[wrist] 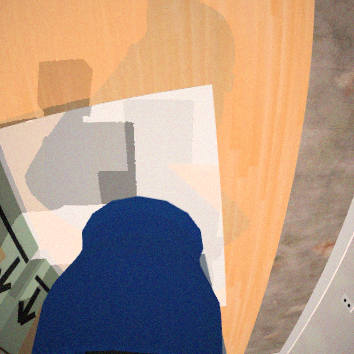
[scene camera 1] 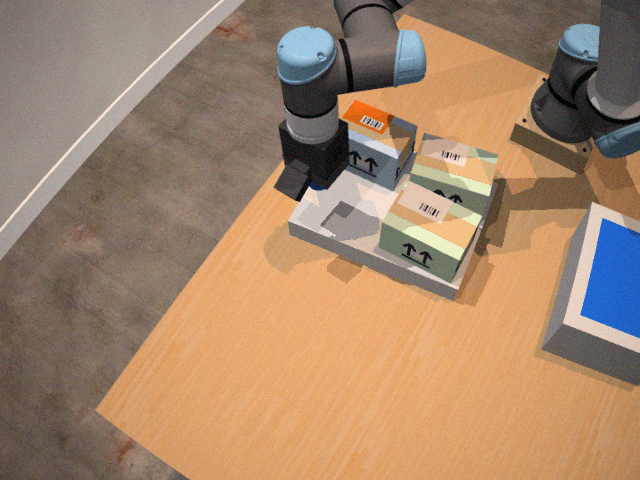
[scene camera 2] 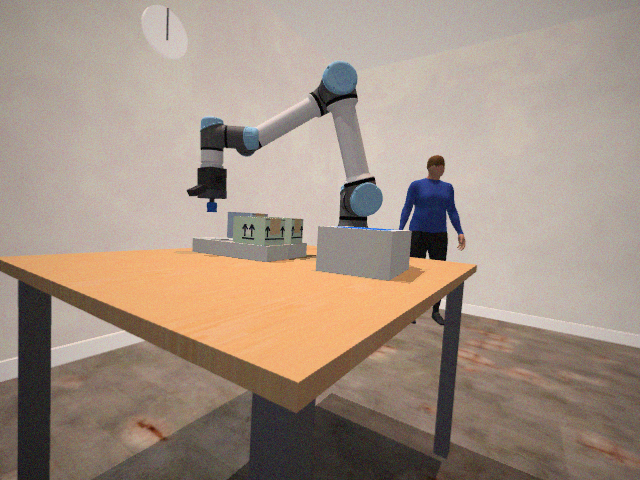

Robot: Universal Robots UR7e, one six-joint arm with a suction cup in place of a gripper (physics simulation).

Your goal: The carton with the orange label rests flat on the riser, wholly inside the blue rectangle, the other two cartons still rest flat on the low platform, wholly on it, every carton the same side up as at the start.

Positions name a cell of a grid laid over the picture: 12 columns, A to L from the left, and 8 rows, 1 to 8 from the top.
Scene:
low platform: wrist F4; scene camera 1 G4; scene camera 2 E5
riser: scene camera 1 L6; scene camera 2 H5; not seen in the wrist view (out of frame)

